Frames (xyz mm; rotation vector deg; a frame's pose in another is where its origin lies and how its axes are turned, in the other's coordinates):
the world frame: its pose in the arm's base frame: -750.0 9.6 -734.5 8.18 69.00 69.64
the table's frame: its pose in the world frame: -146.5 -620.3 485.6 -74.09 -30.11 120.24
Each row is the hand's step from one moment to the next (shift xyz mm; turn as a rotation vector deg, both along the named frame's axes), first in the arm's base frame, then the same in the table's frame.
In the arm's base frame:
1: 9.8 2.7 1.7 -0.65 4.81 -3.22
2: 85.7 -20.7 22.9 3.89 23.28 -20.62
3: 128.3 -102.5 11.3 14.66 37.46 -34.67
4: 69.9 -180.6 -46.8 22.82 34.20 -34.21
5: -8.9 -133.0 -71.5 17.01 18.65 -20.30
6: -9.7 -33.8 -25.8 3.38 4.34 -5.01
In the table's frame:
1: -8.8 -2.8 4.6 -2.03 -2.21 -4.99
2: -60.9 7.6 67.3 -17.90 -7.61 -24.57
3: -78.9 83.5 117.9 -36.76 -11.09 -36.68
4: -26.3 178.4 84.6 -42.83 -8.34 -30.94
5: 20.0 149.8 6.4 -27.99 -3.45 -15.94
6: 8.8 42.0 -7.5 -6.11 -0.67 -4.19

